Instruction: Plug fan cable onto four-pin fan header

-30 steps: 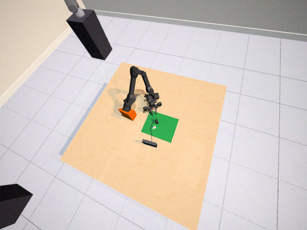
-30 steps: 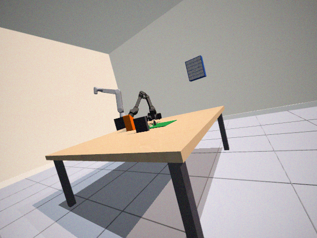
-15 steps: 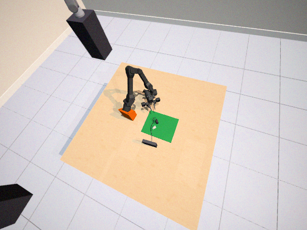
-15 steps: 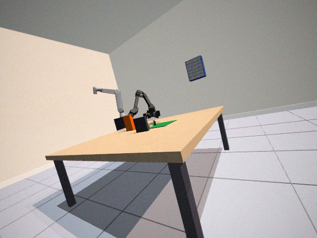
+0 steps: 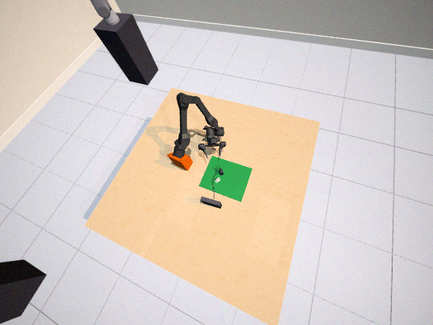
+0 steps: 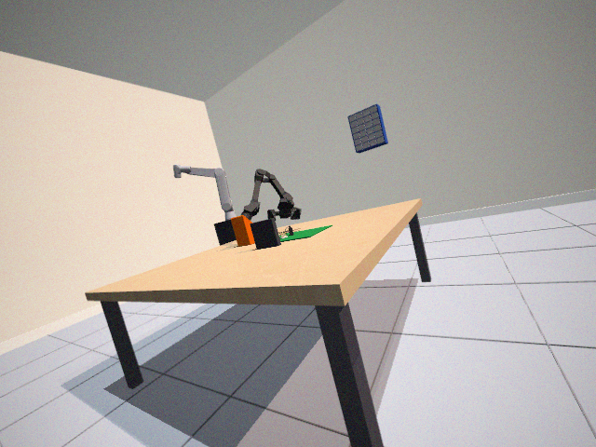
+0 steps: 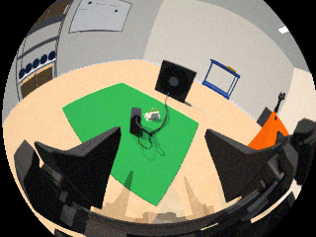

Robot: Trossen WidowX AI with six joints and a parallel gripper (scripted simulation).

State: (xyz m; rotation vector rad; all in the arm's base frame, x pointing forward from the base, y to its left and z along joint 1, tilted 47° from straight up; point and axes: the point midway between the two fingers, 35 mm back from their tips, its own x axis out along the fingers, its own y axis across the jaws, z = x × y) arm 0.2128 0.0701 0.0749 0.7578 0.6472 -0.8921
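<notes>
My gripper tip is now 7 cm short of the black fan plug, 7 cm above it and 6 cm to the left of it. The rest, counted from my gripper tip: green board (11 cm below, 11 cm ahead, 8 cm to the right); four-pin fan header (12 cm to the right, 9 cm below, 6 cm ahead); black fan (27 cm to the right, 9 cm ahead, 3 cm below).
</notes>
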